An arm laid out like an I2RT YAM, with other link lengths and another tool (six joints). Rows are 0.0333 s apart.
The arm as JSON. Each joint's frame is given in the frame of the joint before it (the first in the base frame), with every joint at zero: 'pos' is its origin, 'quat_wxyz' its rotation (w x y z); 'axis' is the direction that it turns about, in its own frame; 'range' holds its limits. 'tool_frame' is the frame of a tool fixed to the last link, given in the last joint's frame.
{
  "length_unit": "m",
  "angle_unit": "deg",
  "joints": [
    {
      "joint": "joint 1",
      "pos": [
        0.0,
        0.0,
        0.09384
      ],
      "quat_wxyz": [
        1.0,
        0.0,
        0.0,
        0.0
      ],
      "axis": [
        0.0,
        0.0,
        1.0
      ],
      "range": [
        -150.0,
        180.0
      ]
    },
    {
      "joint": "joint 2",
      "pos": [
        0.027,
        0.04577,
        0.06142
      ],
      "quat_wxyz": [
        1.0,
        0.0,
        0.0,
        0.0
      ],
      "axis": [
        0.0,
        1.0,
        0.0
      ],
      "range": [
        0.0,
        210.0
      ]
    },
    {
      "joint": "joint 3",
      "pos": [
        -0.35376,
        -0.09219,
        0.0
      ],
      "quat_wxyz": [
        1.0,
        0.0,
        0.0,
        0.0
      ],
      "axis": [
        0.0,
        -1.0,
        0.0
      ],
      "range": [
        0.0,
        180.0
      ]
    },
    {
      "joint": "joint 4",
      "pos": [
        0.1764,
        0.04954,
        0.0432
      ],
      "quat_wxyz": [
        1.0,
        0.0,
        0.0,
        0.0
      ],
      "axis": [
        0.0,
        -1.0,
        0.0
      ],
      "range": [
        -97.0,
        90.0
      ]
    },
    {
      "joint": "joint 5",
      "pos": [
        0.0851,
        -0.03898,
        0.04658
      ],
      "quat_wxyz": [
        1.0,
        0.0,
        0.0,
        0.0
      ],
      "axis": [
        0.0,
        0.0,
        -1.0
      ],
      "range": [
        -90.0,
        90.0
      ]
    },
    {
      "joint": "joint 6",
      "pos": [
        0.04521,
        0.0,
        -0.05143
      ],
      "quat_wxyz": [
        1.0,
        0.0,
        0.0,
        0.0
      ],
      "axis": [
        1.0,
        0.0,
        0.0
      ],
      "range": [
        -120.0,
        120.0
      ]
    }
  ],
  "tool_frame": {
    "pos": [
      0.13,
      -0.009,
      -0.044
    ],
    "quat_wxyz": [
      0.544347,
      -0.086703,
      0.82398,
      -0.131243
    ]
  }
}
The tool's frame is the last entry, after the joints.
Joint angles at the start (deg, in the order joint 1, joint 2, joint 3, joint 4, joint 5, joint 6):
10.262, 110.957, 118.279, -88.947, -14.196, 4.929
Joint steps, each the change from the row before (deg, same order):
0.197, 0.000, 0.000, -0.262, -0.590, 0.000
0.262, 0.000, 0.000, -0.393, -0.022, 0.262
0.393, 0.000, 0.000, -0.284, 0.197, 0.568
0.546, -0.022, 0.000, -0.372, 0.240, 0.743
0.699, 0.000, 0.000, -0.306, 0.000, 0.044
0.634, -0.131, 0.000, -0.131, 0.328, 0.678
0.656, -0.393, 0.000, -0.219, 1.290, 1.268
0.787, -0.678, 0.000, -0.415, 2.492, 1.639
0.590, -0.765, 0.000, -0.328, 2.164, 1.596
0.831, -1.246, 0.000, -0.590, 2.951, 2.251
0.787, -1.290, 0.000, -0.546, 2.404, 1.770
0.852, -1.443, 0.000, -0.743, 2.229, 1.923
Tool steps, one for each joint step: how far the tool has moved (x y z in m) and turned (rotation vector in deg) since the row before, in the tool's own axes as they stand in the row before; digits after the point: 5 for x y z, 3 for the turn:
0.00042, 0.00309, 0.00027, -0.569, 0.154, -0.377
0.00124, 0.00209, 0.00056, -0.188, 0.422, 0.041
0.00070, 0.00219, 0.00060, -0.048, 0.396, 0.266
0.00096, 0.00309, 0.00072, -0.057, 0.500, 0.309
0.00036, 0.00391, 0.00086, 0.054, 0.442, -0.577
0.00026, 0.00309, 0.00017, 0.174, 0.201, 0.148
0.00199, 0.00124, -0.00064, 0.867, 0.197, 1.015
0.00421, -0.00098, -0.00143, 1.869, 0.265, 1.690
0.00418, -0.00125, -0.00211, 1.572, -0.075, 1.702
0.00695, -0.00165, -0.00363, 2.112, -0.295, 2.376
0.00680, -0.00116, -0.00396, 1.765, -0.559, 1.777
0.00812, -0.00063, -0.00436, 1.520, -0.625, 1.803

